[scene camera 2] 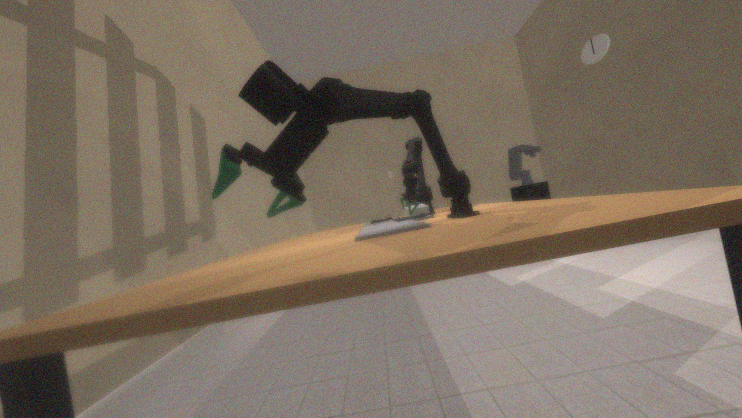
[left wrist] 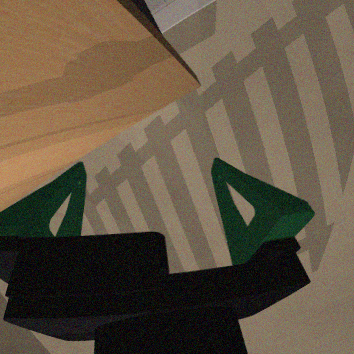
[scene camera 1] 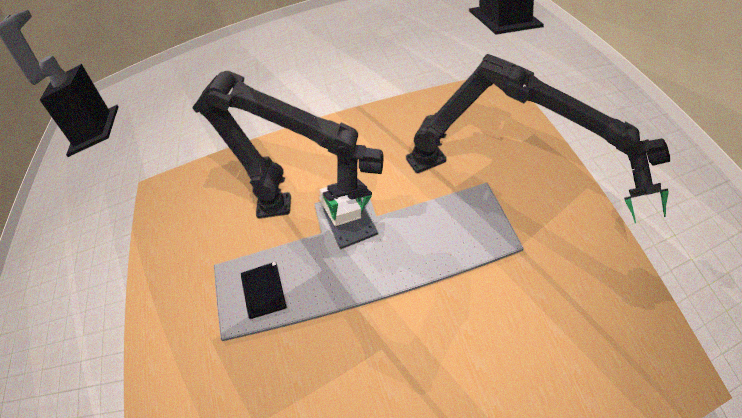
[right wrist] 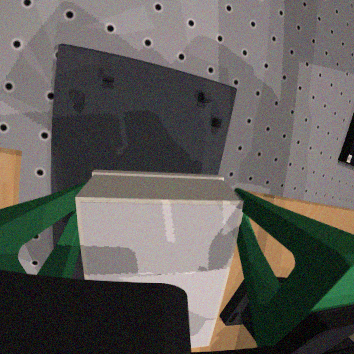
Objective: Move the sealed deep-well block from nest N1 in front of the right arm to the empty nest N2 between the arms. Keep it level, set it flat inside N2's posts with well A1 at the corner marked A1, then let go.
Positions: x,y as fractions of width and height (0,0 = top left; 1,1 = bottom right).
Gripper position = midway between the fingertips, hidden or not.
My left gripper (scene camera 2: 0.33,0.50) is open, with nothing in its grasp. My right gripper (right wrist: 0.46,0.55) grips a white block (scene camera 1: 0.47,0.50). Also in view: a black nest plate (scene camera 1: 0.36,0.70).
The white block shows as well in the right wrist view (right wrist: 0.39,0.64). My left gripper is seen too in the left wrist view (left wrist: 0.43,0.47). The left wrist view does not show the white block: it is out of frame.
